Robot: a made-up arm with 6 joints. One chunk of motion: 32 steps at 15 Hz.
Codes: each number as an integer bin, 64 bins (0 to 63) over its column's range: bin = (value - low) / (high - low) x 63, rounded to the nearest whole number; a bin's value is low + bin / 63 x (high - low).
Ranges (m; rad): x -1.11..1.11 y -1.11..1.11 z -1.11..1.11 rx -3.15..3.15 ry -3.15..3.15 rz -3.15..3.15
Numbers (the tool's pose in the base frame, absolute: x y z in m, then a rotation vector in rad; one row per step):
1: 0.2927 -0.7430 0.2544 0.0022 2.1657 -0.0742
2: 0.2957 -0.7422 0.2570 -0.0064 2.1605 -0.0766
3: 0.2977 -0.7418 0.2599 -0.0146 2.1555 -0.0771
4: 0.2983 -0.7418 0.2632 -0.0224 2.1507 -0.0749
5: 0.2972 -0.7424 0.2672 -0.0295 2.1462 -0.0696
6: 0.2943 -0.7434 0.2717 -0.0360 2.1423 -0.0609
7: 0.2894 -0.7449 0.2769 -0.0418 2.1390 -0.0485
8: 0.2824 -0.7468 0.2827 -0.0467 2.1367 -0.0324
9: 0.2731 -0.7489 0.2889 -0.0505 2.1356 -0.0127
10: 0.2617 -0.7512 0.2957 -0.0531 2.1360 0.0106
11: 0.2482 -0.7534 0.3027 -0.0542 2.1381 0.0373
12: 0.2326 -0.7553 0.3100 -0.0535 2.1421 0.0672
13: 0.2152 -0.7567 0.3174 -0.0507 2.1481 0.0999
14: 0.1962 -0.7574 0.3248 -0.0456 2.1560 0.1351
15: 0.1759 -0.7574 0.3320 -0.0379 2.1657 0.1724
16: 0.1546 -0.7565 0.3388 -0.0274 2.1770 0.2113
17: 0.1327 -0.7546 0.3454 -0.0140 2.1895 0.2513
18: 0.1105 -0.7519 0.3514 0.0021 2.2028 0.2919
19: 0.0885 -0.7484 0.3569 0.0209 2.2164 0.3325
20: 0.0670 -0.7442 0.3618 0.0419 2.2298 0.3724
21: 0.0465 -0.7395 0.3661 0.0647 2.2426 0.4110
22: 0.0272 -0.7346 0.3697 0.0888 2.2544 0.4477
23: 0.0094 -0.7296 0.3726 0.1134 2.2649 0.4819
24: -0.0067 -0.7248 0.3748 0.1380 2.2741 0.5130
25: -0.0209 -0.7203 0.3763 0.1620 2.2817 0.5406
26: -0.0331 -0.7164 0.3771 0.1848 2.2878 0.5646
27: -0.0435 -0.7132 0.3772 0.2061 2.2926 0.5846
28: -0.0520 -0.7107 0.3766 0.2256 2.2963 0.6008
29: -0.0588 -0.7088 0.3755 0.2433 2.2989 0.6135
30: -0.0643 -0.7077 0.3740 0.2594 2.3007 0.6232
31: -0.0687 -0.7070 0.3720 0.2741 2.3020 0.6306
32: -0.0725 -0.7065 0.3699 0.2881 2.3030 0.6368
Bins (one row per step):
1: 40 10 39 32 53 31
2: 40 10 39 31 53 31
3: 40 10 39 31 53 31
4: 40 10 39 31 53 31
5: 40 10 39 31 53 31
6: 40 10 39 31 53 31
7: 40 10 39 31 53 31
8: 40 10 40 31 53 31
9: 39 10 40 31 53 31
10: 39 10 40 31 53 32
11: 39 10 40 31 53 32
12: 38 10 40 31 53 32
13: 38 10 41 31 53 32
14: 37 10 41 31 53 33
15: 36 10 41 31 53 33
16: 36 10 41 31 53 34
17: 35 10 41 31 53 34
18: 35 10 41 32 54 34
19: 34 10 42 32 54 35
20: 33 10 42 32 54 35
21: 33 11 42 32 54 36
22: 32 11 42 32 54 36
23: 32 11 42 33 54 36
24: 31 11 42 33 54 37
25: 31 11 42 33 54 37
26: 31 11 42 33 54 37
27: 30 11 42 34 54 37
28: 30 11 42 34 54 38
29: 30 11 42 34 54 38
30: 30 11 42 34 55 38
31: 30 11 42 34 55 38
32: 29 11 42 34 55 38

